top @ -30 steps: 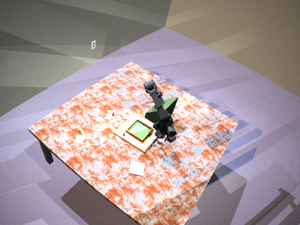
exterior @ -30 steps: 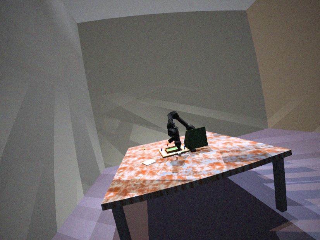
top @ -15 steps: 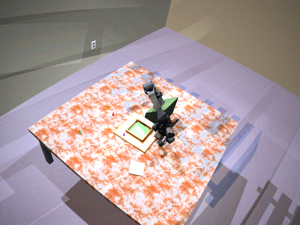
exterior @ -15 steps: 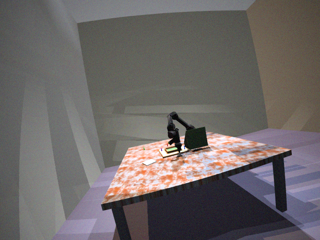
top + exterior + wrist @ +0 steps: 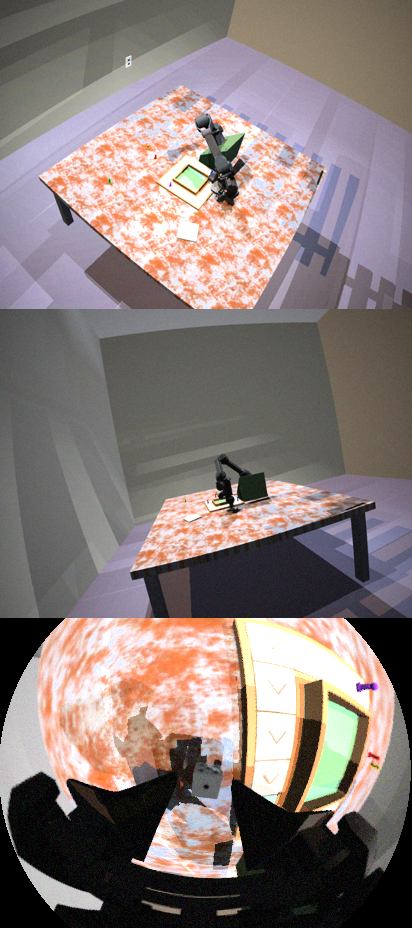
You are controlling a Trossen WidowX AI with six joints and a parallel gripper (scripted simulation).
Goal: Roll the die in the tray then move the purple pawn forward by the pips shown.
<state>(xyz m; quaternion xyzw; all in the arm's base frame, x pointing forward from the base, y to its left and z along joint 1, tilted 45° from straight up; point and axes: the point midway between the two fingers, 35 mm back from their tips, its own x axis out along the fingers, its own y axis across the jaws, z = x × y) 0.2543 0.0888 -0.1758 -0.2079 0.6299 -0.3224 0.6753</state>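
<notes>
The purple pawn lies 240 mm to the right of my gripper tip, 140 mm ahead of it and 10 mm above it. Also, from my gripper tip: white die (right at my gripper tip); green-floored tray (180 mm to the right, 30 mm ahead, 10 mm below); blue pawn (120 mm to the right, 90 mm behind, 10 mm above).
</notes>
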